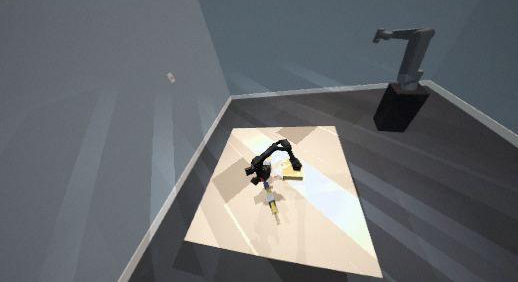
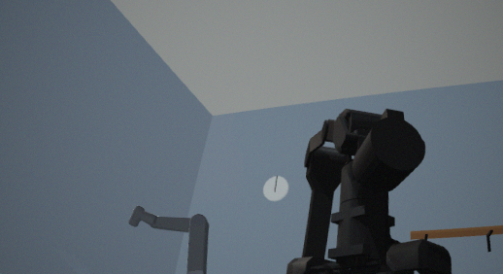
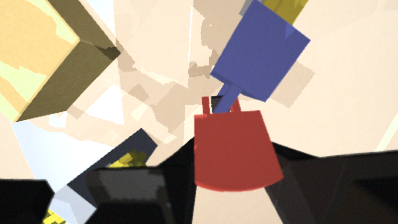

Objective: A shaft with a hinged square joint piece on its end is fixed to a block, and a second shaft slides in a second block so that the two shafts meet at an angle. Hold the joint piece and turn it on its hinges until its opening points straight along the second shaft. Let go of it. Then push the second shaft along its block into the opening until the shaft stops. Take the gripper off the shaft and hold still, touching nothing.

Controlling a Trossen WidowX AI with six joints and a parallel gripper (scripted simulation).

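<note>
The red joint piece lies 30 mm above my gripper tip and 10 mm behind it.
</note>
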